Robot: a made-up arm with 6 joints. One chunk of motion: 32 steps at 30 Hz.
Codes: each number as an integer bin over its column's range. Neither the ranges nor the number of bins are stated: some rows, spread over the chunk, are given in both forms.
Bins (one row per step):
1: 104 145 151 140 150 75
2: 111 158 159 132 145 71
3: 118 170 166 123 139 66
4: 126 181 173 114 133 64
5: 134 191 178 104 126 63
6: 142 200 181 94 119 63
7: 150 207 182 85 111 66
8: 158 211 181 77 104 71
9: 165 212 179 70 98 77
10: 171 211 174 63 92 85
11: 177 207 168 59 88 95
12: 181 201 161 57 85 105
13: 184 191 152 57 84 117
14: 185 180 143 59 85 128
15: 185 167 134 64 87 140
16: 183 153 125 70 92 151
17: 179 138 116 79 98 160
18: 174 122 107 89 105 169
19: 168 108 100 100 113 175
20: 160 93 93 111 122 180
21: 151 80 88 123 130 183
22: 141 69 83 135 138 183
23: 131 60 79 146 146 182
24: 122 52 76 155 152 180
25: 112 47 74 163 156 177
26: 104 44 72 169 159 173
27: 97 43 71 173 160 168
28: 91 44 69 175 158 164
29: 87 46 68 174 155 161
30: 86 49 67 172 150 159
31: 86 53 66 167 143 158
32: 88 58 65 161 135 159
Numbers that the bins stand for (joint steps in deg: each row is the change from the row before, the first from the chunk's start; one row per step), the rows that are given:
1: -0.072 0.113 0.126 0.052 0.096 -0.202
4: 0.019 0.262 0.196 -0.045 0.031 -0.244
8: 0.151 0.387 0.222 -0.183 -0.080 -0.217
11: 0.229 0.370 0.180 -0.250 -0.142 -0.125
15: 0.262 0.204 0.071 -0.232 -0.146 0.048
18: 0.216 0.017 -0.016 -0.138 -0.076 0.159
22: 0.081 -0.203 -0.093 0.033 0.050 0.213
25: -0.039 -0.295 -0.122 0.137 0.120 0.190
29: -0.142 -0.299 -0.141 0.178 0.116 0.129
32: -0.138 -0.249 -0.151 0.130 0.039 0.121
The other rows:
2: -0.043 0.167 0.151 0.022 0.077 -0.217
3: -0.014 0.217 0.174 -0.012 0.054 -0.236
5: 0.052 0.304 0.212 -0.083 0.004 -0.248
6: 0.085 0.341 0.222 -0.120 -0.023 -0.248
7: 0.118 0.370 0.225 -0.153 -0.053 -0.236
9: 0.179 0.391 0.216 -0.209 -0.103 -0.194
10: 0.204 0.387 0.200 -0.235 -0.126 -0.163
12: 0.245 0.346 0.158 -0.258 -0.153 -0.086
13: 0.258 0.304 0.129 -0.258 -0.157 -0.040
14: 0.262 0.258 0.100 -0.250 -0.153 0.002
16: 0.254 0.146 0.042 -0.209 -0.126 0.090
17: 0.237 0.084 0.013 -0.176 -0.103 0.125
19: 0.192 -0.041 -0.038 -0.097 -0.046 0.183
20: 0.159 -0.103 -0.061 -0.056 -0.011 0.202
21: 0.122 -0.157 -0.077 -0.012 0.020 0.213
23: 0.039 -0.241 -0.106 0.074 0.081 0.209
24: 0.002 -0.274 -0.116 0.107 0.104 0.202
26: -0.072 -0.307 -0.128 0.160 0.131 0.175
27: -0.101 -0.311 -0.132 0.175 0.135 0.156
28: -0.125 -0.307 -0.138 0.182 0.127 0.140
30: -0.146 -0.286 -0.145 0.171 0.096 0.121
31: -0.146 -0.270 -0.148 0.152 0.070 0.117

